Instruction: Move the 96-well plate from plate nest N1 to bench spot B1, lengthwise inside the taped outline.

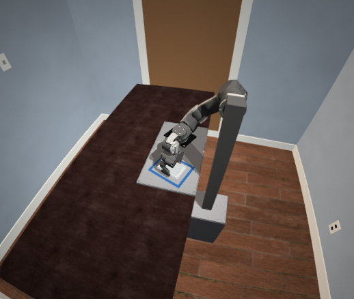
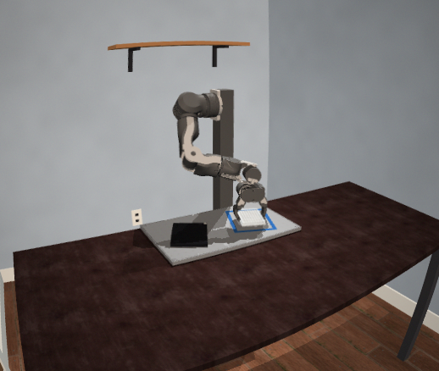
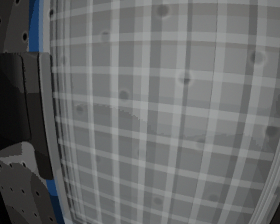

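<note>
The white 96-well plate lies right at my hand. The rest, counted from my hand: black plate nest N1: 25 cm to the right, 1 cm below, 1 cm ahead.
</note>
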